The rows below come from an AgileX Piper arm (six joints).
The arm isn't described. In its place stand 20 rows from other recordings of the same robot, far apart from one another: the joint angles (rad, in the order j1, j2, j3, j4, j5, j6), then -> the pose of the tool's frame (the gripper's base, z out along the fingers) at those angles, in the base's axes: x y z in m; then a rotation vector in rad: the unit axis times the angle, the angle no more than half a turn.
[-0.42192 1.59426 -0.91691 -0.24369 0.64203 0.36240] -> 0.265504 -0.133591 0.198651 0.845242 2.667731 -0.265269
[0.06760 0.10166 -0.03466 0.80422 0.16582 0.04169] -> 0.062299 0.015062 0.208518 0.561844 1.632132 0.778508
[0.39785 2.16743 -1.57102 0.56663 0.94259 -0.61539] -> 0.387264 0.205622 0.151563 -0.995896 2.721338 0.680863
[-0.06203 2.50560 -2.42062 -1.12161 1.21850 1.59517] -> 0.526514 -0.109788 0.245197 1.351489 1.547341 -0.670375
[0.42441 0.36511 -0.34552 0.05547 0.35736 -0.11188] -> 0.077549 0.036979 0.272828 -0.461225 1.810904 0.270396
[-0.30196 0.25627 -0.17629 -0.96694 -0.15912 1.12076] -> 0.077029 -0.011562 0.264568 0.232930 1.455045 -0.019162
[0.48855 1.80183 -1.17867 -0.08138 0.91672 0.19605] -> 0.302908 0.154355 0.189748 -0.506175 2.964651 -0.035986
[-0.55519 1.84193 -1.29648 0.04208 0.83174 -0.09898] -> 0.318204 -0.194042 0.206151 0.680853 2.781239 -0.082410
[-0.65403 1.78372 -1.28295 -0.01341 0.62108 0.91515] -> 0.303018 -0.233184 0.231997 1.834201 1.853337 0.079288
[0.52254 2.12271 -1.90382 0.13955 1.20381 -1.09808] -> 0.387294 0.236692 0.244419 -2.049262 2.018558 0.091598
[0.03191 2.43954 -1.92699 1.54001 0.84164 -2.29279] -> 0.529964 0.084781 0.165524 -1.172533 1.477469 0.352398
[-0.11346 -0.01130 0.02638 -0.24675 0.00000 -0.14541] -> 0.056094 -0.006392 0.204977 -0.210032 1.497454 -0.406530
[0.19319 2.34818 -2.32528 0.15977 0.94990 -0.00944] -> 0.519795 0.113686 0.265728 -0.191659 2.453145 0.280687
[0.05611 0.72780 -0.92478 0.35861 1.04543 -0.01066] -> 0.112114 0.033972 0.373134 -0.022300 2.306445 0.473722
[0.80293 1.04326 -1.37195 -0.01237 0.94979 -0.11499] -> 0.132654 0.136071 0.461560 -0.944937 1.908726 0.395554
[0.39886 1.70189 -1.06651 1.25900 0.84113 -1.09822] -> 0.289709 0.192158 0.236647 -0.799254 2.279163 1.152059
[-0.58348 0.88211 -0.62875 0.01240 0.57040 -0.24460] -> 0.141113 -0.092426 0.284663 0.403611 2.307308 -0.405436
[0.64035 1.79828 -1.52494 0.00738 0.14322 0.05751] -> 0.351094 0.261716 0.335185 -0.548170 1.849471 0.477233
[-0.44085 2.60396 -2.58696 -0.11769 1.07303 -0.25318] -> 0.502307 -0.247379 0.197809 0.211358 2.609617 -0.407517
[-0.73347 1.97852 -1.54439 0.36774 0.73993 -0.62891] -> 0.337500 -0.274457 0.225664 0.405918 2.543155 -0.081133
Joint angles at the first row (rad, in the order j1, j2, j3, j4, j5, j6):
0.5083 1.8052 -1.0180 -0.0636 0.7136 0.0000
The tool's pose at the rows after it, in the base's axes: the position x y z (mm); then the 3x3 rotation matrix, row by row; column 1 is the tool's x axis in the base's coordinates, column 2 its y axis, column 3 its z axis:
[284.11 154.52 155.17], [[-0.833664 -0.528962 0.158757], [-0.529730 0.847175 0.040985], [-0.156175 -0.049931 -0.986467]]
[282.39 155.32 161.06], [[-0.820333 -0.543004 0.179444], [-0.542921 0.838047 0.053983], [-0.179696 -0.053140 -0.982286]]
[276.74 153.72 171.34], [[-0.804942 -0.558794 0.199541], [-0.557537 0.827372 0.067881], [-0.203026 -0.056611 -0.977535]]
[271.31 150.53 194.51], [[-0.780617 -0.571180 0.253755], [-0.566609 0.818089 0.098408], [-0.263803 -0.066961 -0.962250]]
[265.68 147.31 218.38], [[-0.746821 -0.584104 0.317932], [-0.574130 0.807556 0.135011], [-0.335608 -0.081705 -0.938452]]
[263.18 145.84 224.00], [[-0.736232 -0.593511 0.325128], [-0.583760 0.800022 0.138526], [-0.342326 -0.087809 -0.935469]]
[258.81 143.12 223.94], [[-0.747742 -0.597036 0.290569], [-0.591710 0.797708 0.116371], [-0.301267 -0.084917 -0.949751]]
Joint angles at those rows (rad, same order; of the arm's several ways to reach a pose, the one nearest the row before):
0.5099 1.8028 -1.0190 -0.0636 0.7158 -0.0075
0.5145 1.7816 -1.0142 -0.0636 0.7076 -0.0207
0.5185 1.7381 -0.9986 -0.0612 0.7108 -0.0391
0.5183 1.6606 -0.9948 -0.0610 0.7203 -0.0598
0.5183 1.5829 -0.9948 -0.0610 0.7203 -0.0833
0.5183 1.5632 -0.9948 -0.0610 0.7316 -0.0975
0.5183 1.5567 -0.9927 -0.0610 0.7794 -0.1007

